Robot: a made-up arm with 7 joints. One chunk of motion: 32 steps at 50 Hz.
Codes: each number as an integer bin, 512 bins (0 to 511) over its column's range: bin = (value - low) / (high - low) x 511, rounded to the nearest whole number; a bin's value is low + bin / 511 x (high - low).
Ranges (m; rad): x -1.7..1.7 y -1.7..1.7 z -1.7..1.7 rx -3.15..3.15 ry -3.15..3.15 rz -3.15..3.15
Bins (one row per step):
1: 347 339 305 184 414 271
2: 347 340 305 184 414 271
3: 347 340 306 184 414 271
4: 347 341 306 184 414 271
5: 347 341 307 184 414 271
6: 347 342 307 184 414 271
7: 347 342 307 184 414 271
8: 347 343 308 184 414 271
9: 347 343 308 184 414 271
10: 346 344 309 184 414 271
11: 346 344 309 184 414 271
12: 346 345 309 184 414 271
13: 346 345 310 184 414 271
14: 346 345 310 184 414 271
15: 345 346 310 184 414 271
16: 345 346 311 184 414 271
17: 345 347 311 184 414 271
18: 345 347 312 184 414 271
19: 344 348 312 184 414 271
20: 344 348 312 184 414 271
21: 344 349 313 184 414 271
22: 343 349 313 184 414 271
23: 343 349 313 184 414 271
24: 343 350 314 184 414 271
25: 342 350 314 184 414 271
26: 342 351 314 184 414 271
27: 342 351 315 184 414 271
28: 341 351 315 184 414 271
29: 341 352 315 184 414 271
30: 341 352 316 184 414 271
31: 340 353 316 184 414 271
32: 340 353 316 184 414 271
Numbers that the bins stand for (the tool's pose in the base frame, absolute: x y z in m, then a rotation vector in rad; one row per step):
1: 0.6088 0.5556 0.3294 -0.8815 1.9541 0.1911
2: 0.6088 0.5622 0.3294 -0.8815 1.9541 0.1911
3: 0.6088 0.5622 0.3360 -0.8815 1.9541 0.1911
4: 0.6088 0.5689 0.3360 -0.8815 1.9541 0.1911
5: 0.6088 0.5689 0.3427 -0.8815 1.9541 0.1911
6: 0.6088 0.5755 0.3427 -0.8815 1.9541 0.1911
7: 0.6088 0.5755 0.3427 -0.8815 1.9541 0.1911
8: 0.6088 0.5822 0.3493 -0.8815 1.9541 0.1911
9: 0.6088 0.5822 0.3493 -0.8815 1.9541 0.1911
10: 0.6022 0.5888 0.3560 -0.8815 1.9541 0.1911
11: 0.6022 0.5888 0.3560 -0.8815 1.9541 0.1911
12: 0.6022 0.5955 0.3560 -0.8815 1.9541 0.1911
13: 0.6022 0.5955 0.3626 -0.8815 1.9541 0.1911
14: 0.6022 0.5955 0.3626 -0.8815 1.9541 0.1911
15: 0.5955 0.6022 0.3626 -0.8815 1.9541 0.1911
16: 0.5955 0.6022 0.3693 -0.8815 1.9541 0.1911
17: 0.5955 0.6088 0.3693 -0.8815 1.9541 0.1911
18: 0.5955 0.6088 0.3759 -0.8815 1.9541 0.1911
19: 0.5888 0.6155 0.3759 -0.8815 1.9541 0.1911
20: 0.5888 0.6155 0.3759 -0.8815 1.9541 0.1911
21: 0.5888 0.6221 0.3826 -0.8815 1.9541 0.1911
22: 0.5822 0.6221 0.3826 -0.8815 1.9541 0.1911
23: 0.5822 0.6221 0.3826 -0.8815 1.9541 0.1911
24: 0.5822 0.6288 0.3892 -0.8815 1.9541 0.1911
25: 0.5755 0.6288 0.3892 -0.8815 1.9541 0.1911
26: 0.5755 0.6354 0.3892 -0.8815 1.9541 0.1911
27: 0.5755 0.6354 0.3959 -0.8815 1.9541 0.1911
28: 0.5689 0.6354 0.3959 -0.8815 1.9541 0.1911
29: 0.5689 0.6421 0.3959 -0.8815 1.9541 0.1911
30: 0.5689 0.6421 0.4025 -0.8815 1.9541 0.1911
31: 0.5622 0.6487 0.4025 -0.8815 1.9541 0.1911
32: 0.5622 0.6487 0.4025 -0.8815 1.9541 0.1911

